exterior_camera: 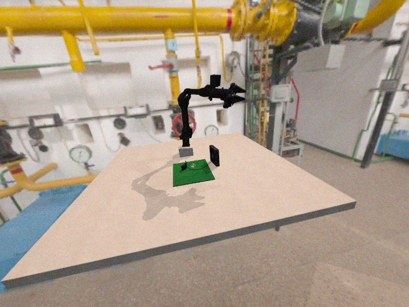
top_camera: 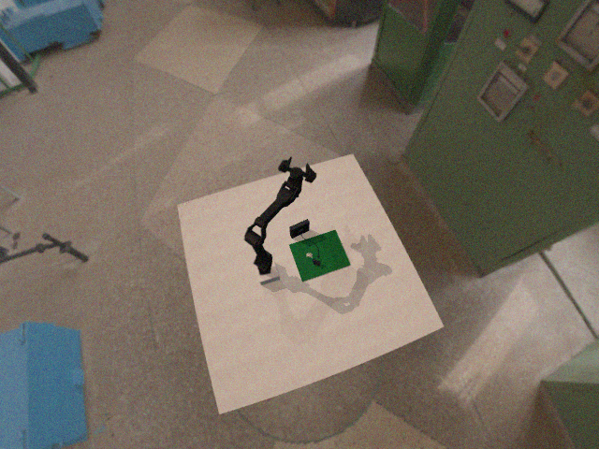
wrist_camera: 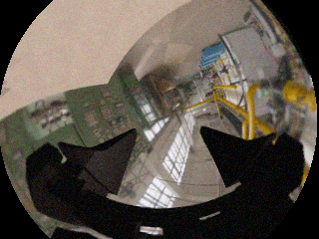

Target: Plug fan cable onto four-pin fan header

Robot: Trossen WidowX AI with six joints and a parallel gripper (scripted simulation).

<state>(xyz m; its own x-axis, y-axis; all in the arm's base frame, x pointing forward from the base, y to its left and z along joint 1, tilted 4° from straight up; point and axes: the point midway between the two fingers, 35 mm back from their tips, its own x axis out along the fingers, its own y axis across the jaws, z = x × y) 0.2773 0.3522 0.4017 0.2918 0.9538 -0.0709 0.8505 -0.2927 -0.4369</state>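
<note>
The dark plug lies 10 mm ahead of my gripper tip, 420 mm to the right of it and 420 mm below it. The rest, counted from my gripper tip: green board: 40 mm ahead, 370 mm to the right, 450 mm below; black fan: 40 mm behind, 210 mm to the right, 380 mm below.
</note>
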